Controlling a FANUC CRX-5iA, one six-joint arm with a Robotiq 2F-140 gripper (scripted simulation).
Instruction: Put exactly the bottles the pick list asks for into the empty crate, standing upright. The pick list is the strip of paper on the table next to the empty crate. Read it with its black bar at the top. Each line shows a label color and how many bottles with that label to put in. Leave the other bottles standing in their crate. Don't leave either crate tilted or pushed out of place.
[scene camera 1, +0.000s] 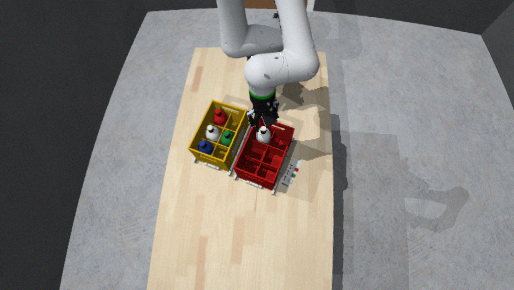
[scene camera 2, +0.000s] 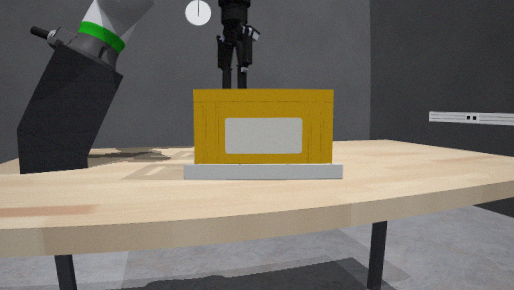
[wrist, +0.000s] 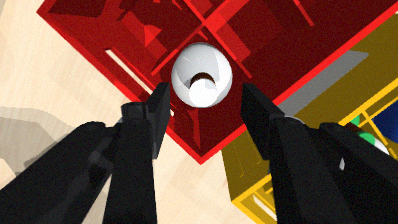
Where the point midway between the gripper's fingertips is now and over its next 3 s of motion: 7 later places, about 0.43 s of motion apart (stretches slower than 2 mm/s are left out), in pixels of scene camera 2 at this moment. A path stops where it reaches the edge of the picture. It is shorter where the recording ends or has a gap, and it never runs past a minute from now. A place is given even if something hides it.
My gripper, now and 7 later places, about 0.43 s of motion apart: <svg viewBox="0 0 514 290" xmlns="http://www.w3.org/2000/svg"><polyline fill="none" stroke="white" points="234,92 234,81 237,77 246,74 256,72 261,71 261,76 261,82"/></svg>
